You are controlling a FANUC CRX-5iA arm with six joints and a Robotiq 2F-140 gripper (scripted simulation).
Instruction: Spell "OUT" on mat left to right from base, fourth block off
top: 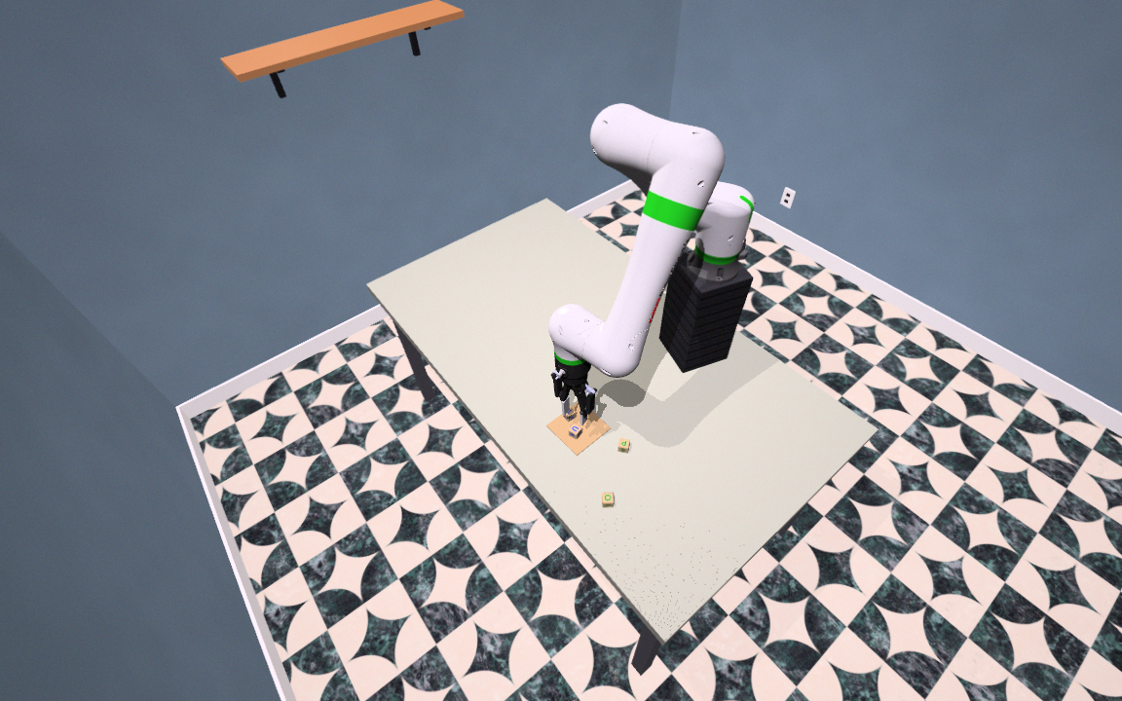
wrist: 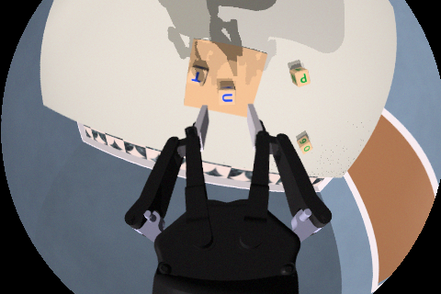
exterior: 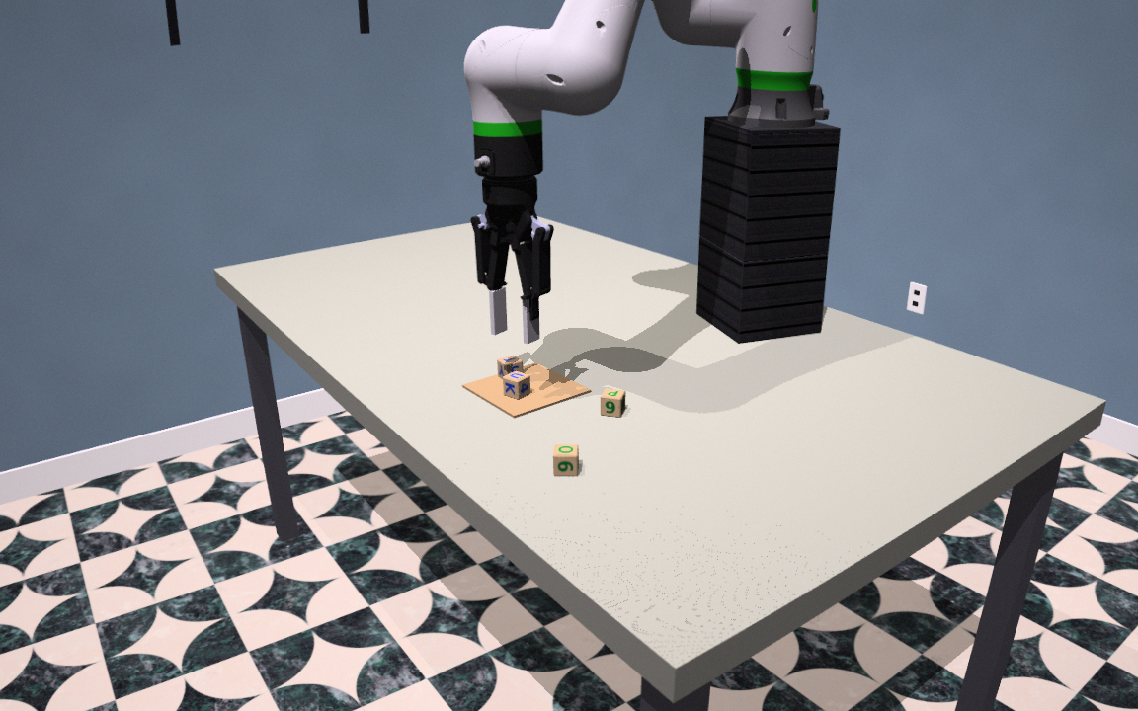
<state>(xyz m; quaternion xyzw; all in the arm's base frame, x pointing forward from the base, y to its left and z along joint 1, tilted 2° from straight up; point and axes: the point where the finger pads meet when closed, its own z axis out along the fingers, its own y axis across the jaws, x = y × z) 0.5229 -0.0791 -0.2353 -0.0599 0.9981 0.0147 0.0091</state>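
Right now my hand is 30 mm past the tan mat, 10 mm to the left of it and 120 mm above it. Round my hand: wooden block 110 mm ahead, 210 mm to the left, 110 mm below.
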